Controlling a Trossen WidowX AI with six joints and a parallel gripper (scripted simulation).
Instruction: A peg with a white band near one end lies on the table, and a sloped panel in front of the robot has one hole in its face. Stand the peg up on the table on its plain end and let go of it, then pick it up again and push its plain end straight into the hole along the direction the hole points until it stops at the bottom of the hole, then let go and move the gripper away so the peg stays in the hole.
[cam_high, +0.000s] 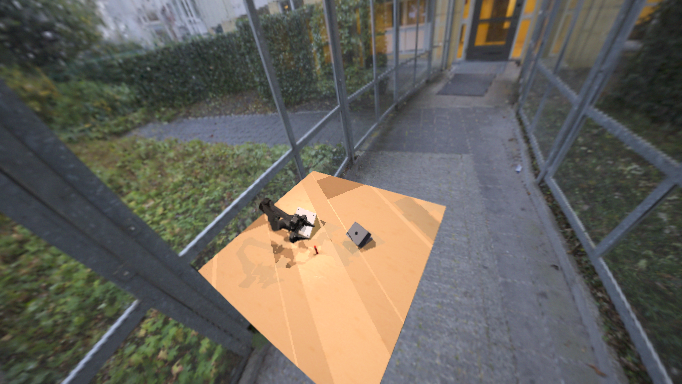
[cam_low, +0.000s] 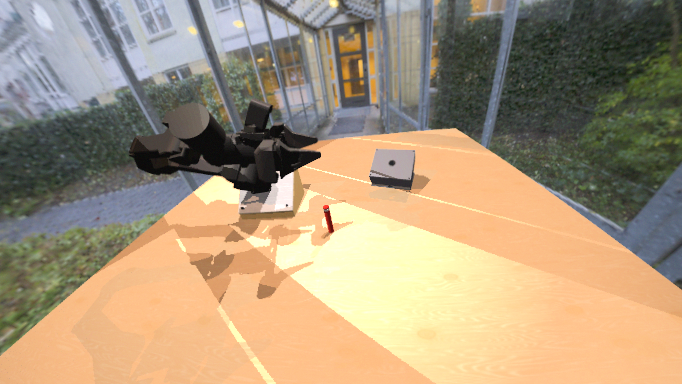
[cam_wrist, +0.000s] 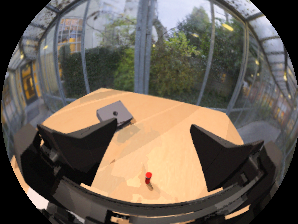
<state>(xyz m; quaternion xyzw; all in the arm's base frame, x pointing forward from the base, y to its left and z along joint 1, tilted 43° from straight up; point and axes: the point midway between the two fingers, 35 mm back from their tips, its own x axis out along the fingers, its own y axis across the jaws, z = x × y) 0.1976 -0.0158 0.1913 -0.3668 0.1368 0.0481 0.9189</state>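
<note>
The red peg is 170 mm below my gripper tip, 10 mm to the right of it and 10 mm behind it. Round my gripper tip: sloped panel 210 mm to the left, 190 mm ahead, 170 mm below.
</note>
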